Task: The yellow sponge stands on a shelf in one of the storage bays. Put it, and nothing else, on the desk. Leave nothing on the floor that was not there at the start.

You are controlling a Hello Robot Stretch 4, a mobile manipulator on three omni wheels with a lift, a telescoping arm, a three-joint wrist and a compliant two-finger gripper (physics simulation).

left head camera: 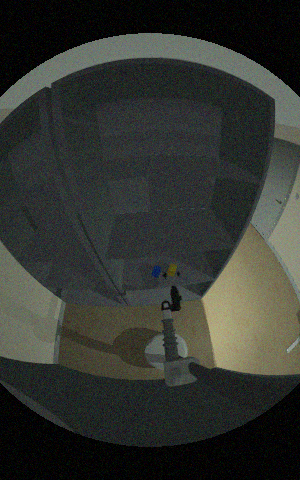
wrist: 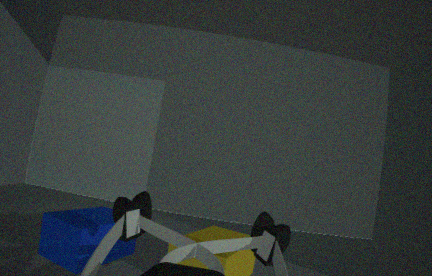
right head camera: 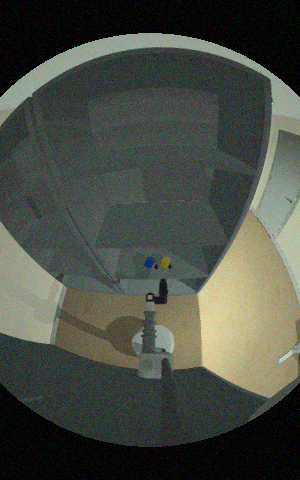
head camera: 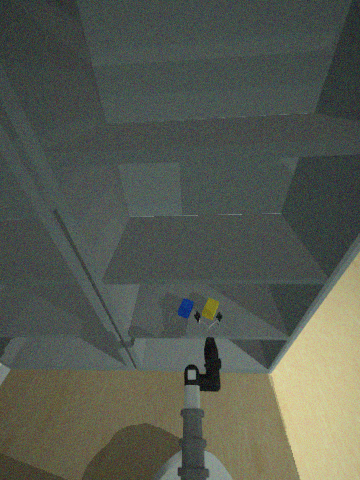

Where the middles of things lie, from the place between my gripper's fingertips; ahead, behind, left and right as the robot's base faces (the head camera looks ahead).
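I consider the blue block (wrist: 72, 235): my hand is 50 mm above it, 60 mm short of it and 120 mm to the right of it.
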